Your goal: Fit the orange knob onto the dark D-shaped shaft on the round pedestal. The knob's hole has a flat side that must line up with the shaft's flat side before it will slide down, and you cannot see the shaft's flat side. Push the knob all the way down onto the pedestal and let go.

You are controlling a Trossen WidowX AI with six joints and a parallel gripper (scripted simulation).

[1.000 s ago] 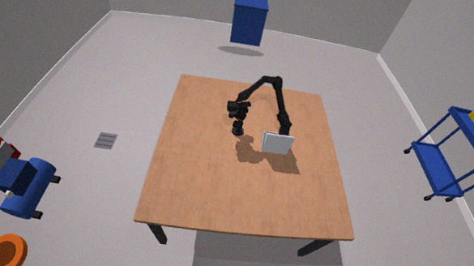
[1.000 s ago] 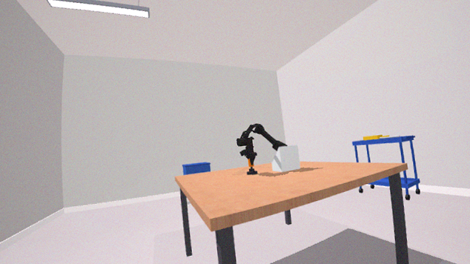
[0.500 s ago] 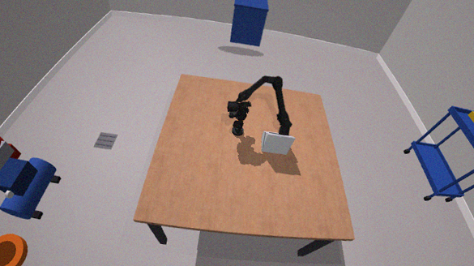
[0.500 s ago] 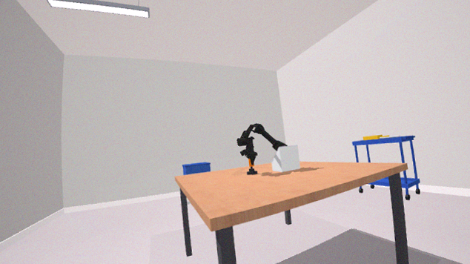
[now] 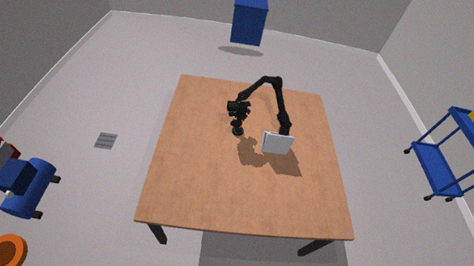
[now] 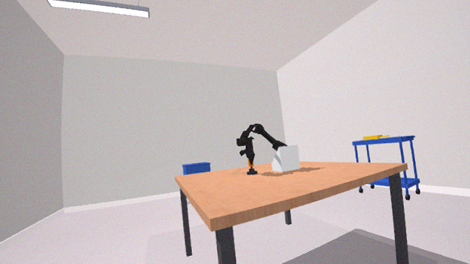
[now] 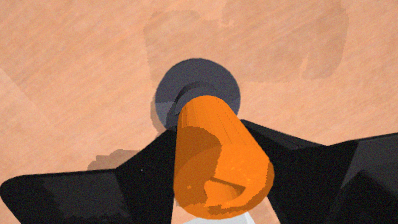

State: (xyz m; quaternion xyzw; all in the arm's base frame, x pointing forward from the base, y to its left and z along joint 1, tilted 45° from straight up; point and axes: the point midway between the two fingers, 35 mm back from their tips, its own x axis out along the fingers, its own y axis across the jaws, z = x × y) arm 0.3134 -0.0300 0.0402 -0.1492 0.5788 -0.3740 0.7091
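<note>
Now: gripper tip 2 cm below the orange knob. Also, from my gripper tip: dark round pedestal (4 cm below).
</note>
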